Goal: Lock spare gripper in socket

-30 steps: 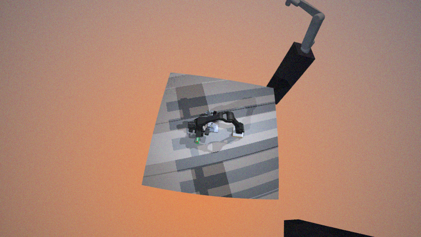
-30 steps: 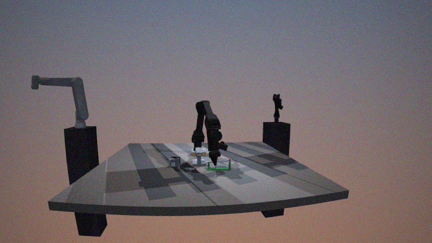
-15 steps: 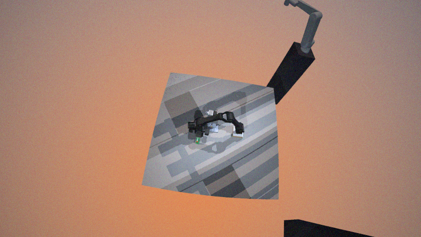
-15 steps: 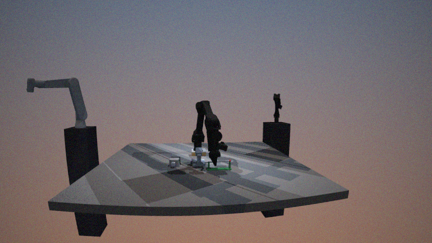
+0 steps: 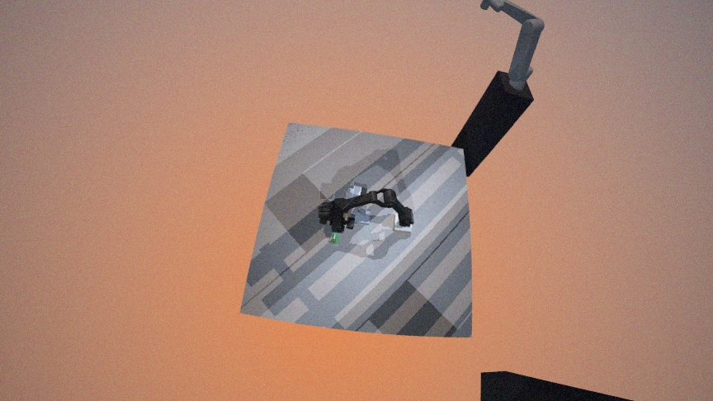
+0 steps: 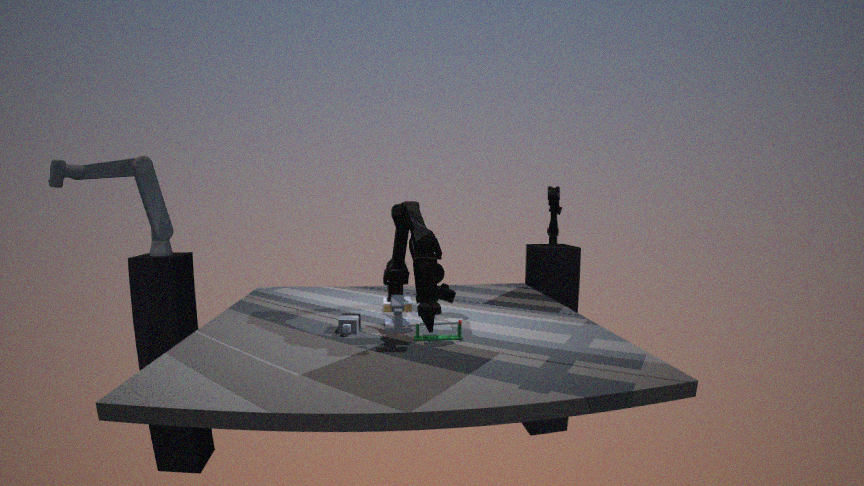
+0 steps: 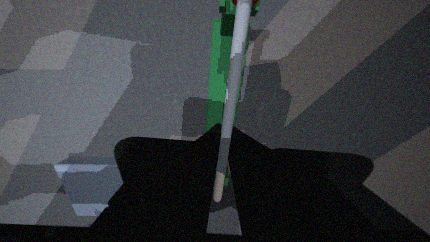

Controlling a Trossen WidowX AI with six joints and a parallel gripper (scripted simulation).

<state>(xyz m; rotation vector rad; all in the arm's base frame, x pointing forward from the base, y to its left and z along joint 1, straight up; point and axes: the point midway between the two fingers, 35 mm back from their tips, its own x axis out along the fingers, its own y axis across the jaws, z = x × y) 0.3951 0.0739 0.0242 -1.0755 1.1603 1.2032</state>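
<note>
The green bracket lies 2 cm to the left of my gripper tip. Also, from my gripper tip: spare gripper: 10 cm behind, 24 cm to the right; socket: 12 cm behind, 9 cm to the right, 3 cm above.
</note>
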